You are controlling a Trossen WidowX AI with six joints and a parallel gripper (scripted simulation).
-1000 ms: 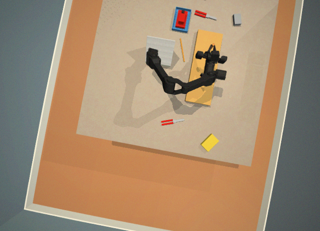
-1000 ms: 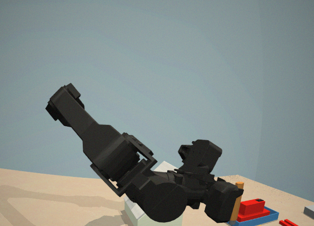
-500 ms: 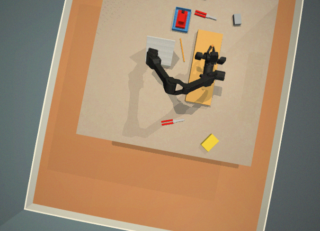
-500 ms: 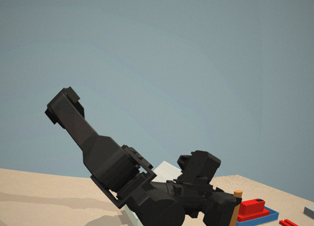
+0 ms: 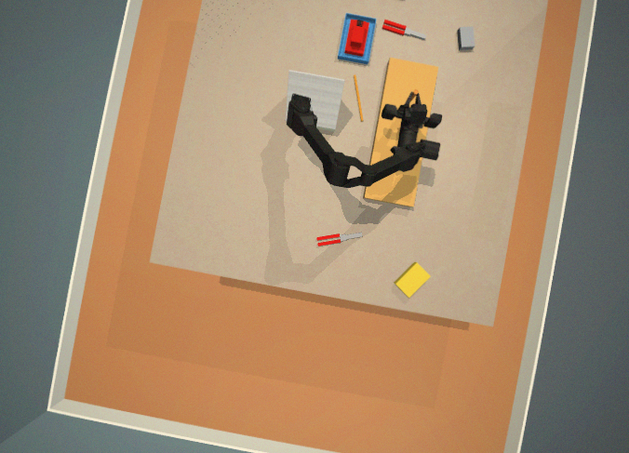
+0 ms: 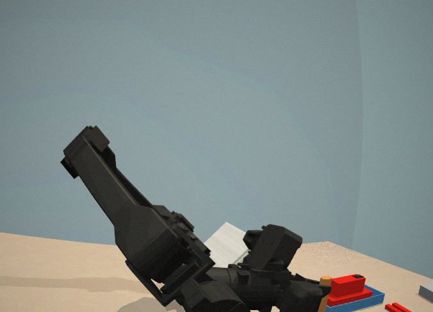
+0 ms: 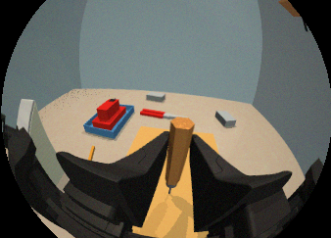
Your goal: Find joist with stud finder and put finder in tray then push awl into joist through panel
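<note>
My gripper tip is now 6 cm above the awl. Also, from my gripper tip: blue tray 23 cm behind, 20 cm to the left, 13 cm below; red stud finder 23 cm behind, 22 cm to the left, 10 cm below; thin orange stick 17 cm behind, 14 cm below, 1 cm to the right.
</note>
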